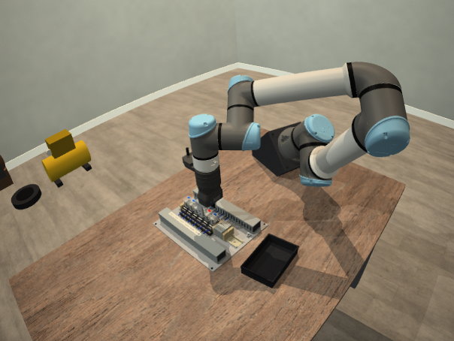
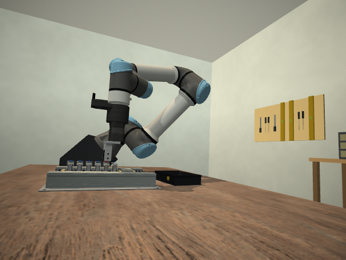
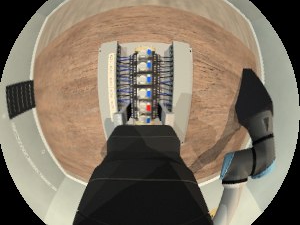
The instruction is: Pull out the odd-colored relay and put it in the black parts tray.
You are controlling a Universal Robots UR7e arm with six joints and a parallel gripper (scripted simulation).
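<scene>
Now: the red-button relay 4 cm below my hand. Round my hand: grey relay panel 1 cm to the right, 7 cm below; then black parts tray 3 cm behind, 26 cm to the left, 7 cm below.
</scene>
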